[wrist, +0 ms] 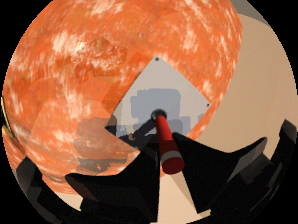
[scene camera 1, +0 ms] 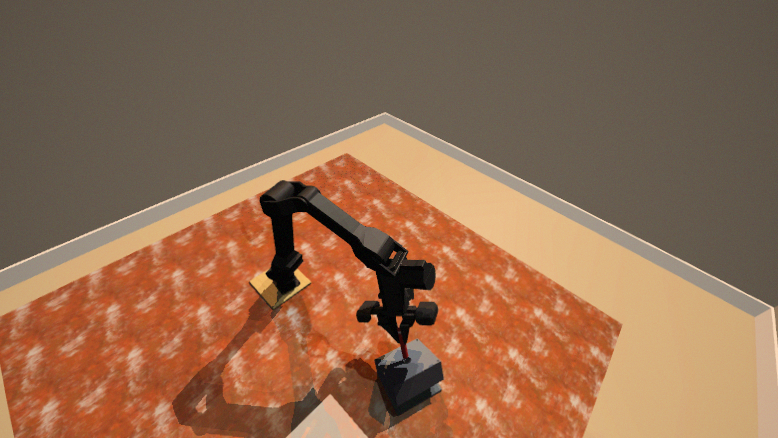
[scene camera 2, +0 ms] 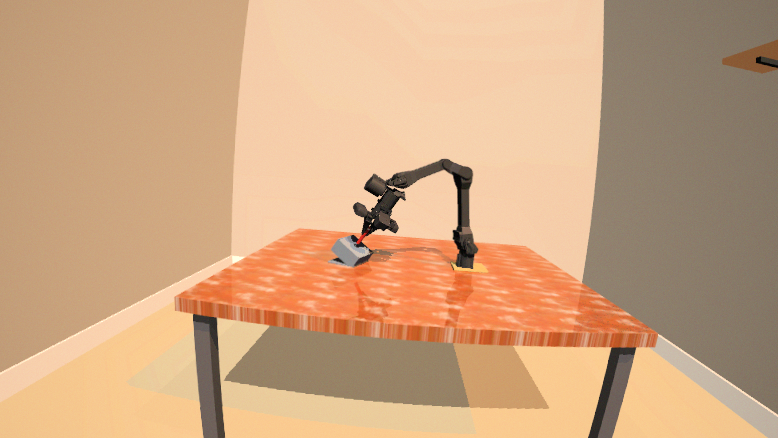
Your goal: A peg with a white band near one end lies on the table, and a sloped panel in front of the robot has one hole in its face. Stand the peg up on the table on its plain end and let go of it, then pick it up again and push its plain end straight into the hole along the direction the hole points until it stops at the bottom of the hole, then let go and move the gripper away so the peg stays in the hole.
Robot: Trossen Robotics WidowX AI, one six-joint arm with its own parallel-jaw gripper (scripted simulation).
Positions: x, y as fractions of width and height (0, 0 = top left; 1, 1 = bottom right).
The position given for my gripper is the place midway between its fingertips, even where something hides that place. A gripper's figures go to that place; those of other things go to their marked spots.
My gripper (wrist: 0.56, 0.62) is 0.10 m from the lens. A red peg (wrist: 0.58, 0.72) is 0.06 m from the lens. A sloped panel (wrist: 0.54, 0.38) is 0.14 m from the lens. The marked spots on the red peg and the sloped panel are 0.10 m apart.
